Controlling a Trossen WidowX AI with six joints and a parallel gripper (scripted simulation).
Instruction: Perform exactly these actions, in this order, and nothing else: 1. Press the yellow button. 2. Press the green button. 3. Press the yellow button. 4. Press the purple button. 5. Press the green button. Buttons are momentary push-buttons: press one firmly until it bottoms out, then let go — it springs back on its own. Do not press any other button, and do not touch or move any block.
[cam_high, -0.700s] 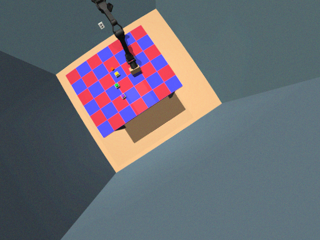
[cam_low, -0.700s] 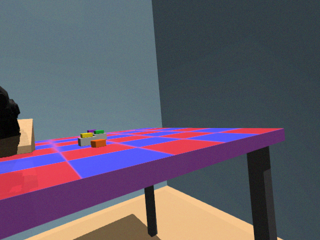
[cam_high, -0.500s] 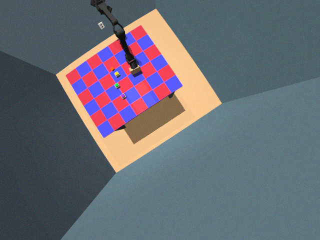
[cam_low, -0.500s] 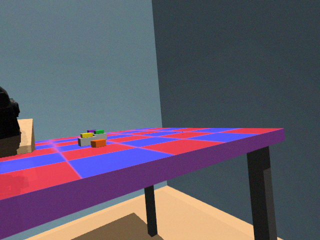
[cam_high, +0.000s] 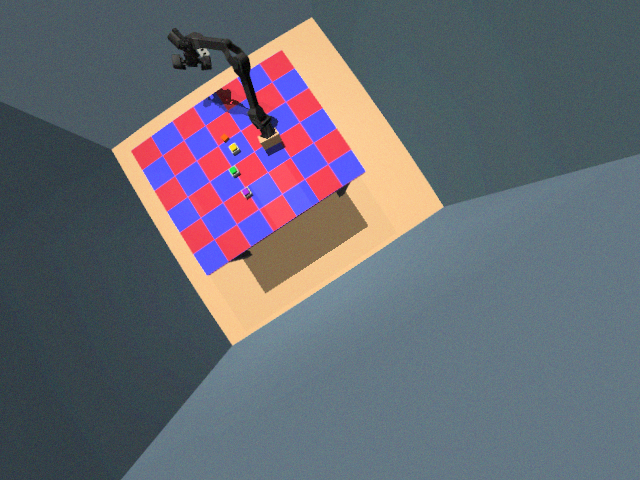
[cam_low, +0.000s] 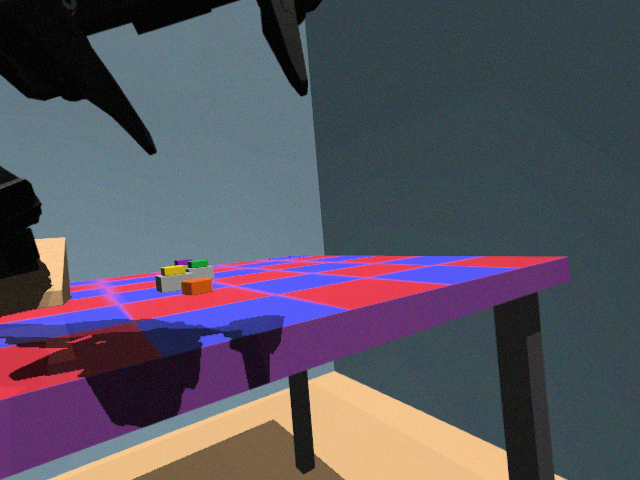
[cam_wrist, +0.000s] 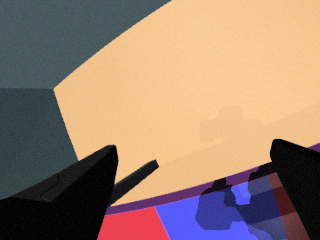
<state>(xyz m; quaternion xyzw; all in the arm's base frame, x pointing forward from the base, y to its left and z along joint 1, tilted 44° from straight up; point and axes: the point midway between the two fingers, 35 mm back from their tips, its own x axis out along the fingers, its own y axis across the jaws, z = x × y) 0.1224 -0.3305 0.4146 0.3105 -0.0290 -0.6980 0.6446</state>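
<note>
My gripper tip is now 90 mm short of the yellow button, 450 mm to the right of it and 100 mm above it. The rest, counted from my gripper tip: green button 170 mm ahead, 560 mm to the left, 100 mm below; then orange block 100 mm ahead, 360 mm to the left, 120 mm below; then purple button 180 mm ahead, 700 mm to the left, 100 mm below.
</note>
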